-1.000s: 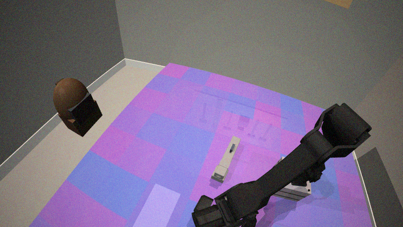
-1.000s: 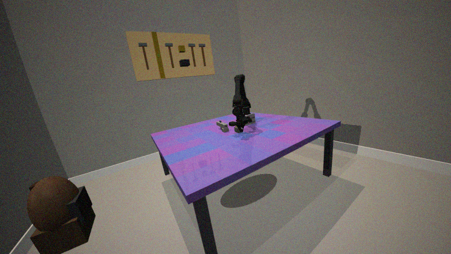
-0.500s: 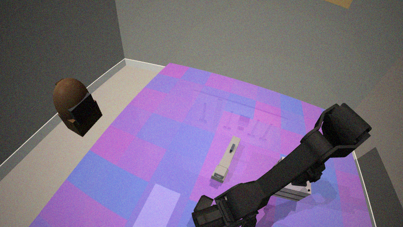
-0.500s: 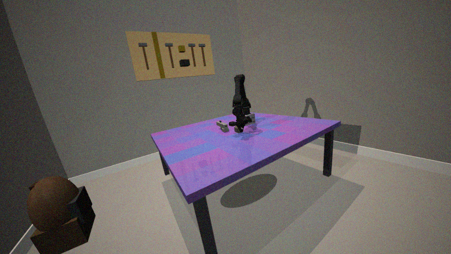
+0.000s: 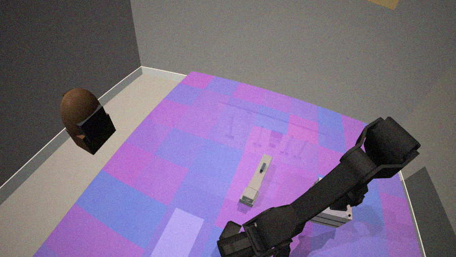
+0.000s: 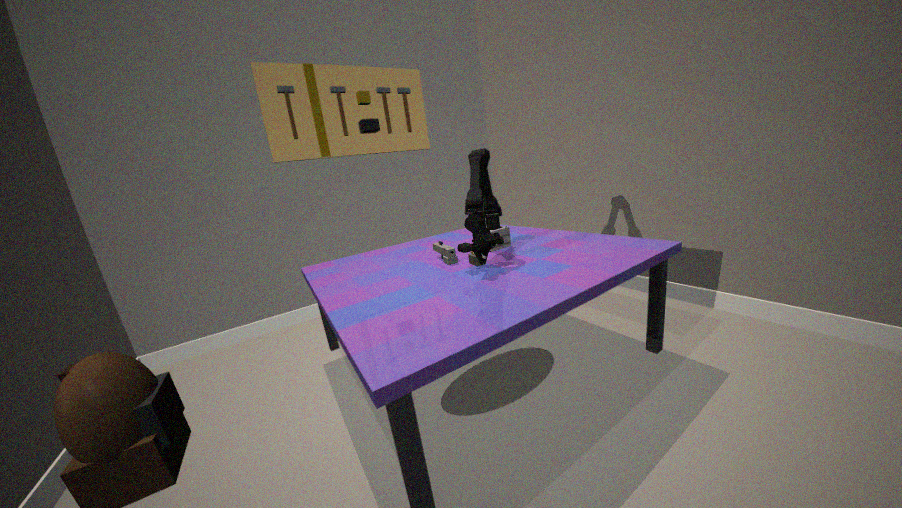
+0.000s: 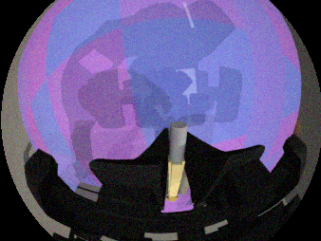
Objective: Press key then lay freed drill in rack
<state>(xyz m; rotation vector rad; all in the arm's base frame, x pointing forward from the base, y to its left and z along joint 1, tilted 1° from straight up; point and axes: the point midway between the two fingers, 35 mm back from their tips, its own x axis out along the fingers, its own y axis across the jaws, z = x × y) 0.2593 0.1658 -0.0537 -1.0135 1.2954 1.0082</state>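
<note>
The drill lies 1 cm behind my gripper tip, 4 cm to the right of it and 4 cm above it. Round my gripper tip: long grey block (1 cm ahead, 23 cm to the right, 4 cm above); grooved grey rack (1 cm behind, 5 cm to the right, 1 cm above); dark key (26 cm to the right, 4 cm above).
</note>
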